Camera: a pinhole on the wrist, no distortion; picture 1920 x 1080 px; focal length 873.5 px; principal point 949.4 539.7 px. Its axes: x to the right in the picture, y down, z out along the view. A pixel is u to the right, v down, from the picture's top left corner.
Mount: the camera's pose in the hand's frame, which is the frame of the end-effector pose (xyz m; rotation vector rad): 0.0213 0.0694 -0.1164 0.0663 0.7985 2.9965
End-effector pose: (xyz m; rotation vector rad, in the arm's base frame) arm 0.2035 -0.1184 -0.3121 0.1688 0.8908 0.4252
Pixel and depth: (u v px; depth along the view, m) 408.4 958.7 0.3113
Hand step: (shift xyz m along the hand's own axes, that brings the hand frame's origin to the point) 0.2257 0.0850 0.2218
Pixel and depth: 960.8 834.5 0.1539
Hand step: 0.0258 0.1009 0.0429
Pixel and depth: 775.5 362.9 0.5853
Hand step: 0.1710 0.4568 0.3282
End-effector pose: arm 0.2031 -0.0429 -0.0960 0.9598 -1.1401 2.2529
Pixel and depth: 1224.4 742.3 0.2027
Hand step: -0.0333 0.1324 0.0847
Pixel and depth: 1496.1 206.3 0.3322
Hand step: -0.1657 0.3545 0.1148
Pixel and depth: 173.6 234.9 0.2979
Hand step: 0.3036 0.2943 0.0818
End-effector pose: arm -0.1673 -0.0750 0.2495 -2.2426 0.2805 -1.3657
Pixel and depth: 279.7 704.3 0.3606
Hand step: 0.3140 0.1758 0.2214
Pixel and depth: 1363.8 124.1 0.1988
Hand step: -0.0600 0.2547 0.0117
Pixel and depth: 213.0 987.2 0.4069
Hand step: 0.3790 0.0737 0.3294
